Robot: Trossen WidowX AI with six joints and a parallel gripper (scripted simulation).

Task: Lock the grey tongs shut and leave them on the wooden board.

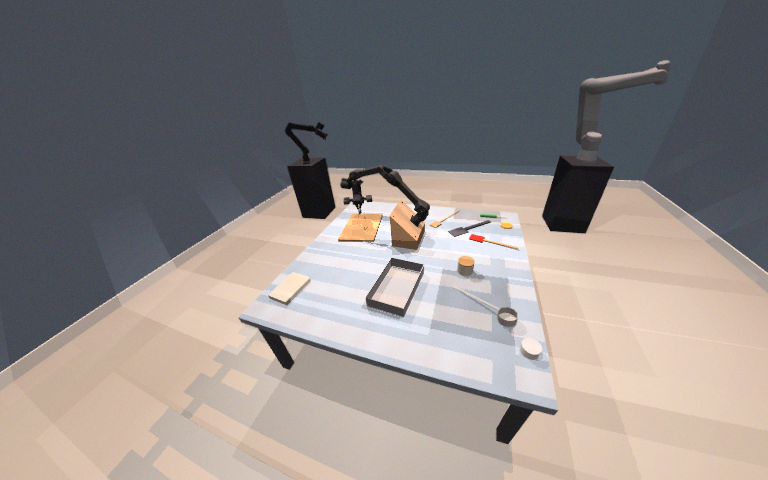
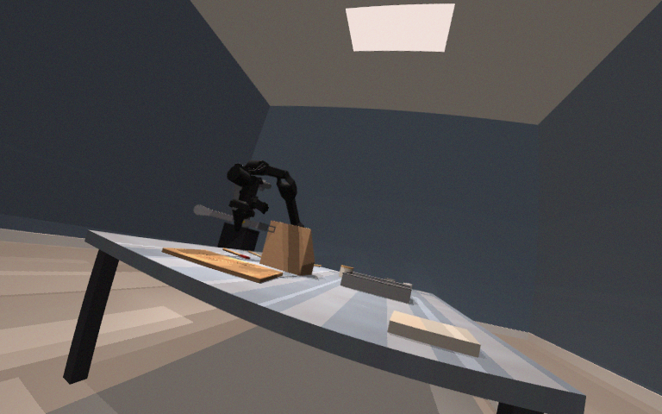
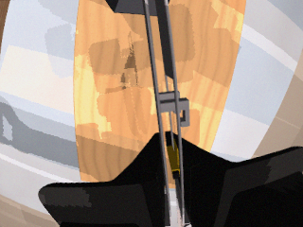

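My gripper tip is 12 cm above the wooden board. From my gripper tip the other things lie so: roasting tin (54 cm ahead, 38 cm to the left, 10 cm below); white disc (77 cm ahead, 92 cm to the left, 11 cm below); pale slab (65 cm ahead, 16 cm to the right, 11 cm below).
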